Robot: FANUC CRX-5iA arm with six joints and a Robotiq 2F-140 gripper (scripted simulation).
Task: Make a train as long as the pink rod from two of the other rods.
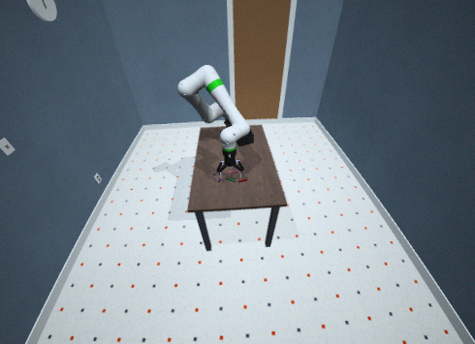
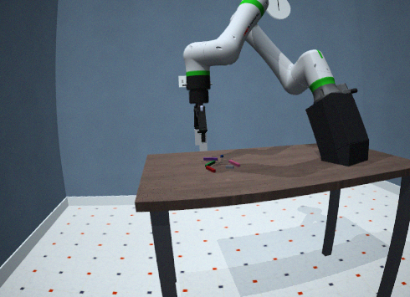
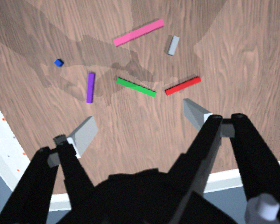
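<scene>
The small blue rod is 14 cm to the right of my hand, 10 cm behind it and 7 cm below it. From my hand the other things lie so: red rod 9 cm to the left, 7 cm below, 3 cm behind; then green rod 7 cm below, 3 cm behind; then purple rod 9 cm to the right, 7 cm below, 4 cm behind.
</scene>
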